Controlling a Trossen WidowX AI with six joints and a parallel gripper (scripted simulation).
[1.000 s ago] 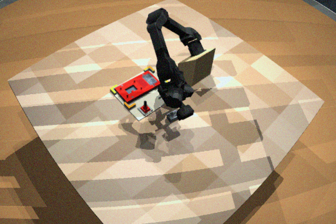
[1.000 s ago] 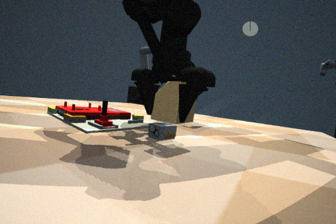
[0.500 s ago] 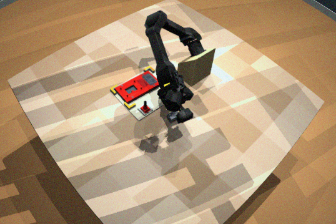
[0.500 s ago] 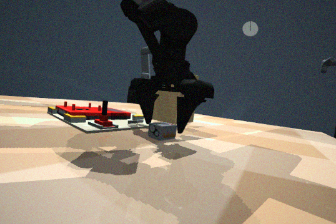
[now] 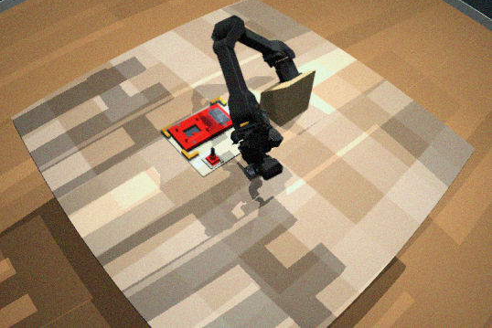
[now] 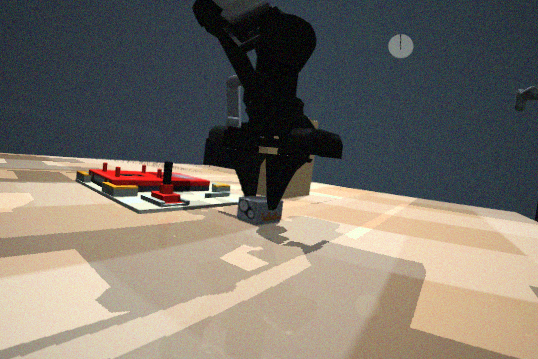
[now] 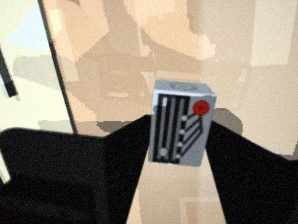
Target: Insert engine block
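Now: gripper tip 21 cm to the left of the pale baseplate and 1 cm above it. The rest, counted from my gripper tip: engine block (1 cm below).
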